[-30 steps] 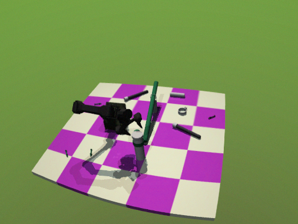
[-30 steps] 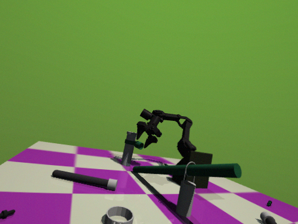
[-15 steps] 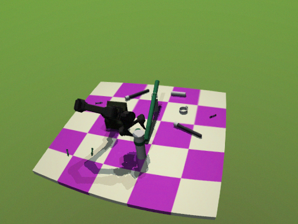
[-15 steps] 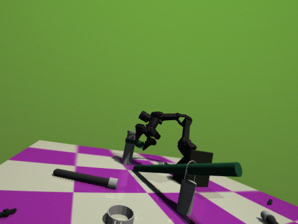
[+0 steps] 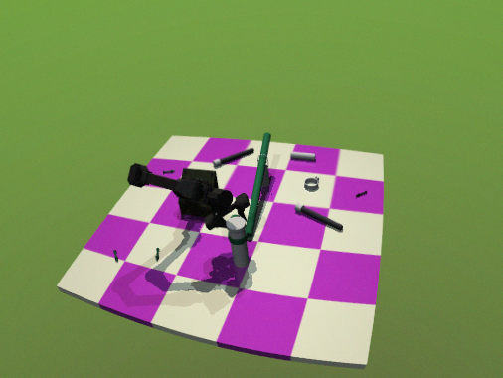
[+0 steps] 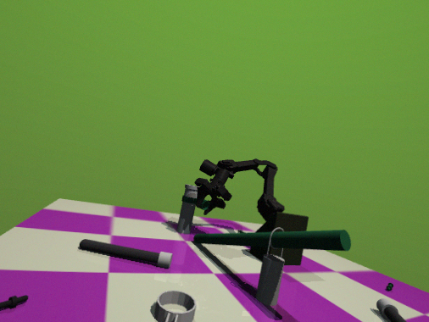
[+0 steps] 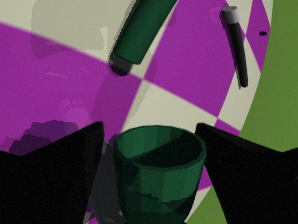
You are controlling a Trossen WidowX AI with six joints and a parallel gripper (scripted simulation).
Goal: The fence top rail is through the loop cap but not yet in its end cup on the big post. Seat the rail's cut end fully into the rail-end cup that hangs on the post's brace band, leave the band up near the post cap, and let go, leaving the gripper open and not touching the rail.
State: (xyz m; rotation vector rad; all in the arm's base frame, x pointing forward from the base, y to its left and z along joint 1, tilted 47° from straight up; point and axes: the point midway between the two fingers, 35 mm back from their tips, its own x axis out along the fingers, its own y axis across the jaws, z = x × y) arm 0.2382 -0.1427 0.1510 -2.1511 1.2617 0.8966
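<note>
Right now the green rail-end cup is 10 mm behind my gripper tip, 30 mm to the right of it and 30 mm above it. Round my gripper tip: grey loop-cap post (40 mm ahead, 420 mm to the left, 10 mm below); then short grey tube (210 mm ahead, 650 mm to the left, 100 mm below).
</note>
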